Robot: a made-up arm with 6 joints. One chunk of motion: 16 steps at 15 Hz.
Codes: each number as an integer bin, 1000 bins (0 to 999) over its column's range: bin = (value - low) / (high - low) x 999, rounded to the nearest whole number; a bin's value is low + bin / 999 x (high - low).
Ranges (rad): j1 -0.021..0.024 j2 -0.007..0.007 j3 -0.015..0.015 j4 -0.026..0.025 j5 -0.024..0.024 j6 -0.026..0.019
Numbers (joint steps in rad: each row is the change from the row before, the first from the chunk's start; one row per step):
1: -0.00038 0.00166 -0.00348 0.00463 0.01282 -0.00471
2: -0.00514 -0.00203 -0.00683 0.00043 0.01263 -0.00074
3: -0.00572 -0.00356 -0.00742 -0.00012 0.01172 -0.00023
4: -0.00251 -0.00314 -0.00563 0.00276 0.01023 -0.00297
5: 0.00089 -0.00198 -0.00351 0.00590 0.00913 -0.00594
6: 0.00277 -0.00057 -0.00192 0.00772 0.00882 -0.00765
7: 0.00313 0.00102 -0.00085 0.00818 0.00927 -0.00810
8: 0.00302 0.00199 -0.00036 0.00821 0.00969 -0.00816
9: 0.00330 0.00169 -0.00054 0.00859 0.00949 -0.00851
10: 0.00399 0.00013 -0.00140 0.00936 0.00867 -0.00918
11: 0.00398 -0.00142 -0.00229 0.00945 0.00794 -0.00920
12: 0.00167 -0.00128 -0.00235 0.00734 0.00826 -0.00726
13: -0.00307 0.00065 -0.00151 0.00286 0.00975 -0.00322
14: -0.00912 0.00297 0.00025 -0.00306 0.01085 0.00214
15: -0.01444 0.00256 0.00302 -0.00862 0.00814 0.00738
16: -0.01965 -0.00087 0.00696 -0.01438 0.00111 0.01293
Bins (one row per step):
1: 458 618 384 600 766 473
2: 352 355 272 518 762 561
3: 339 245 252 507 743 572
4: 410 275 312 563 712 511
5: 486 358 383 625 690 445
6: 528 459 436 661 683 407
7: 536 572 471 670 692 397
8: 533 642 488 670 701 396
9: 539 620 482 678 697 388
10: 555 509 453 693 680 373
11: 555 398 423 694 665 373
12: 503 408 421 653 671 416
13: 398 546 449 565 702 506
14: 264 711 508 449 725 625
15: 146 682 600 340 669 741
16: 30 437 731 228 523 864

